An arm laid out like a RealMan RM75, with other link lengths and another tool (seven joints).
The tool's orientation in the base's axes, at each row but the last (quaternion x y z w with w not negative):
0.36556, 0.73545, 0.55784, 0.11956
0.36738, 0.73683, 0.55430, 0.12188
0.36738, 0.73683, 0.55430, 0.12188
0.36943, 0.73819, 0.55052, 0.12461
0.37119, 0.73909, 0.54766, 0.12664
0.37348, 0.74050, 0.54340, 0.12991
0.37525, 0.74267, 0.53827, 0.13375
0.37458, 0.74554, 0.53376, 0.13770
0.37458, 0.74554, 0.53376, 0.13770
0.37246, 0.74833, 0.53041, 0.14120
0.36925, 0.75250, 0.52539, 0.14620
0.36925, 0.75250, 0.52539, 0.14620
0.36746, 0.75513, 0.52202, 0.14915
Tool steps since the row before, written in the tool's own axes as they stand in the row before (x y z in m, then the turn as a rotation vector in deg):
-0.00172, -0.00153, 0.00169, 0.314, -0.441, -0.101
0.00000, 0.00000, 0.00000, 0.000, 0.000, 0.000
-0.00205, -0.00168, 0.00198, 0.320, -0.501, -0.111
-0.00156, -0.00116, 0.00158, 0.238, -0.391, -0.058
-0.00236, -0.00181, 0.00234, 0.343, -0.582, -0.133
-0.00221, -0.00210, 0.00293, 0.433, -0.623, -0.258
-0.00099, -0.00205, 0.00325, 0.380, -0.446, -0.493
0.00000, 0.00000, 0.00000, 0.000, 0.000, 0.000
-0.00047, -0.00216, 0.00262, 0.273, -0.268, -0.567
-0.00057, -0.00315, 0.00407, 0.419, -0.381, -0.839
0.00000, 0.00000, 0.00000, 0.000, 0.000, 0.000
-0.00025, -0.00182, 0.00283, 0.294, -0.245, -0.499
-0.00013, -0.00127, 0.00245, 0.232, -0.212, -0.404
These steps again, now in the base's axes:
0.00158, -0.00008, -0.00238, -0.458, 0.088, -0.292
0.00000, 0.00000, 0.00000, 0.000, 0.000, 0.000
0.00192, -0.00014, -0.00269, -0.493, 0.078, -0.342
0.00155, -0.00007, -0.00197, -0.360, 0.073, -0.280
0.00228, -0.00017, -0.00301, -0.555, 0.068, -0.402
0.00241, 0.00027, -0.00347, -0.709, 0.037, -0.372
0.00179, 0.00129, -0.00330, -0.741, -0.140, -0.134
0.00000, 0.00000, 0.00000, 0.000, 0.000, 0.000
0.00102, 0.00116, -0.00306, -0.639, -0.240, 0.035
0.00157, 0.00190, -0.00455, -0.950, -0.342, 0.068
0.00000, 0.00000, 0.00000, 0.000, 0.000, 0.000
0.00116, 0.00144, -0.00282, -0.603, -0.175, 0.031
0.00107, 0.00134, -0.00217, -0.490, -0.149, 0.012

